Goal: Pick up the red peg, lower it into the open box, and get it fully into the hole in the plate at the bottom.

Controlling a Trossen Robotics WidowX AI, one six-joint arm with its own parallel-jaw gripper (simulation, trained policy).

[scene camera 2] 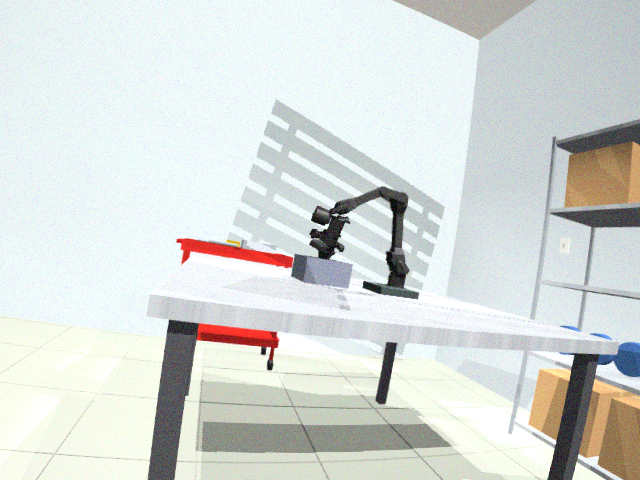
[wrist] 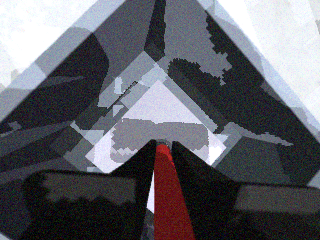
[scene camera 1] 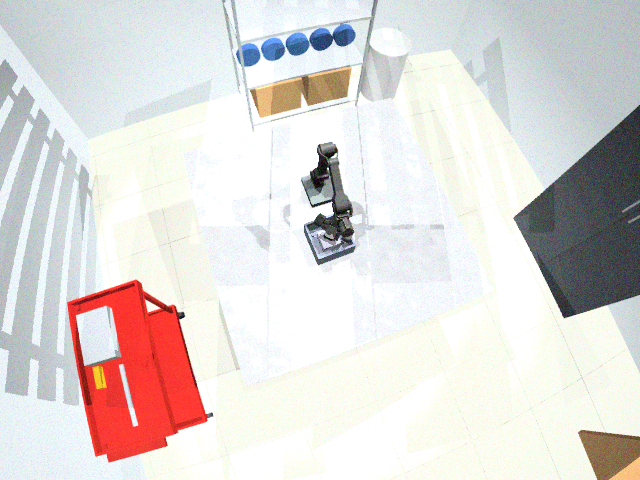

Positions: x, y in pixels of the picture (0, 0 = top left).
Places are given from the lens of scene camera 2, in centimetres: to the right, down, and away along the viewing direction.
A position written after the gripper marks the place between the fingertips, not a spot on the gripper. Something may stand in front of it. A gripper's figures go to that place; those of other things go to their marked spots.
gripper (scene camera 2: 319, 264): 0, 10, 141
grey box (scene camera 2: 308, 269): -4, 11, 129
